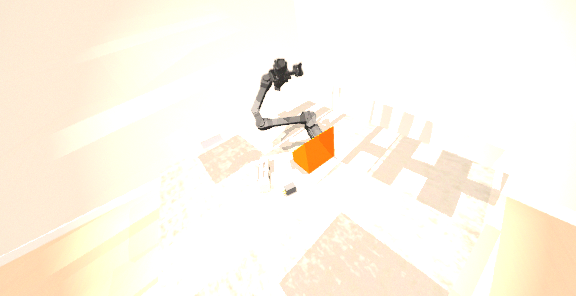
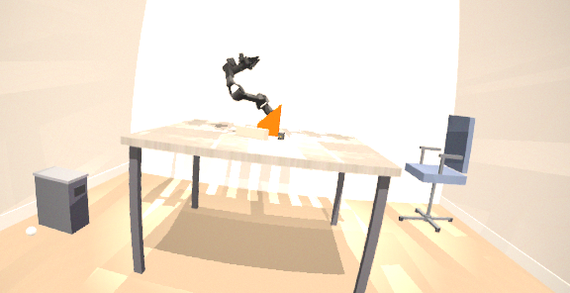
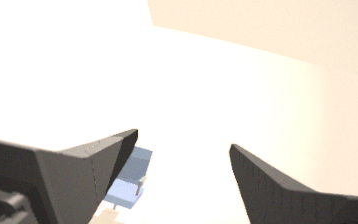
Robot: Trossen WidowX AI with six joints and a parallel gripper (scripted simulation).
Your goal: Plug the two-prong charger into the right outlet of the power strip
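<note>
The grey charger lies 470 mm below my gripper tip, 280 mm ahead of it and 200 mm to the left of it.
</note>
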